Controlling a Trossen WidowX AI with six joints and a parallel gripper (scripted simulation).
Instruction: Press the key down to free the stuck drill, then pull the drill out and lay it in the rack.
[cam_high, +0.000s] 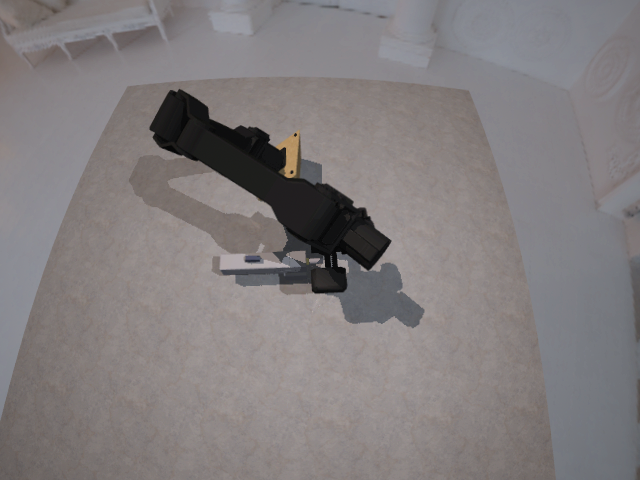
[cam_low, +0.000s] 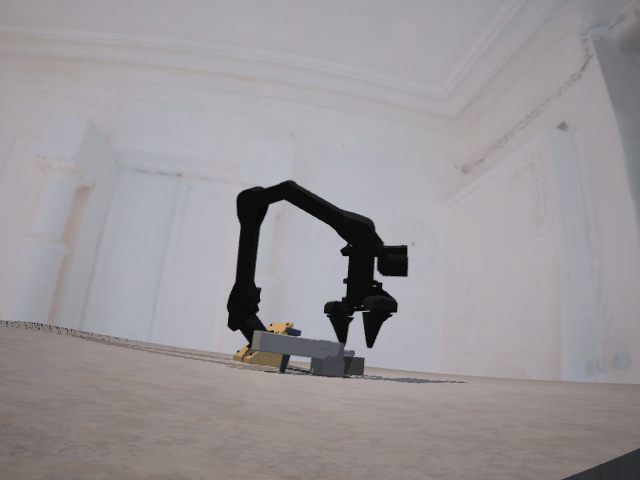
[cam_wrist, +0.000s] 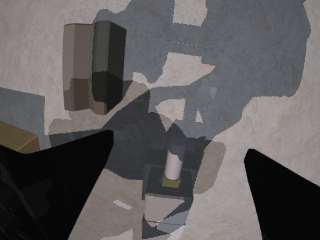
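Right now my gripper tip is 70 mm to the left of the drill and 10 mm above it. From my gripper tip the other things lie so: rack: 80 mm behind, 40 mm to the left, 40 mm below; then blue key: 150 mm to the right, 10 mm below; then grey block: 130 mm to the right, 20 mm below.
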